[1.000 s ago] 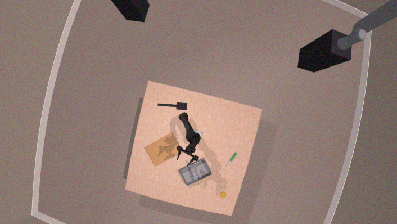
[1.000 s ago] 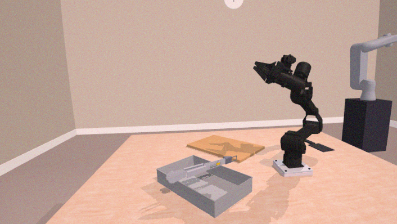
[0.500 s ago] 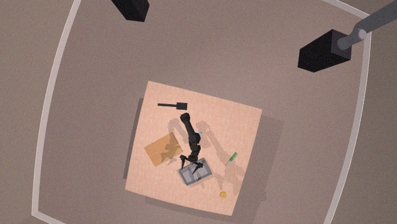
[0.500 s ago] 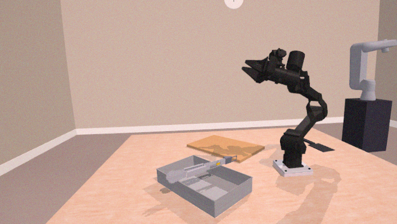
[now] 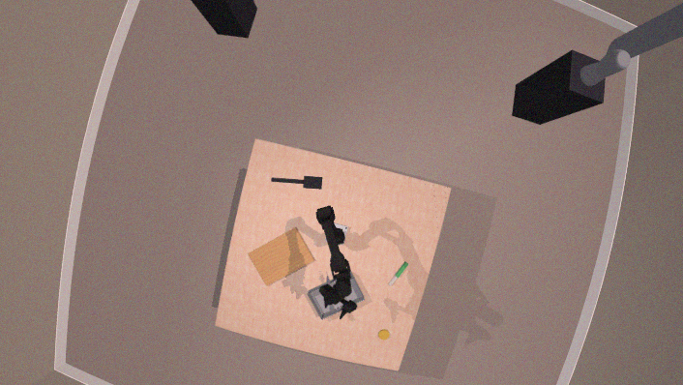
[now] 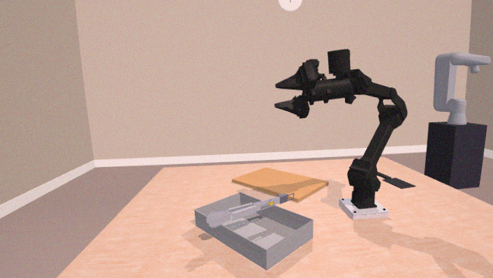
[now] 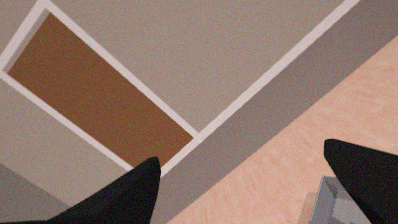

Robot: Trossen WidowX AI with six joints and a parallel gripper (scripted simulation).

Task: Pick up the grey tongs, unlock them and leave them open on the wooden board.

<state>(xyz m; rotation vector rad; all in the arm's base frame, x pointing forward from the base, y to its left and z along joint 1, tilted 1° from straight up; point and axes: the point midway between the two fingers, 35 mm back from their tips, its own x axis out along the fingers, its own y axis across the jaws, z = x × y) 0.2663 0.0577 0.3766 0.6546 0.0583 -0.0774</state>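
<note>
Right now the grey roasting tin is 80 mm ahead of my gripper tip, 20 mm to the left of it and 360 mm below it. Round my gripper tip: small yellow disc (300 mm ahead, 400 mm to the left, 380 mm below); wooden board (70 mm behind, 370 mm to the right, 380 mm below); yellow lock (20 mm ahead, 20 mm to the right, 320 mm below).
</note>
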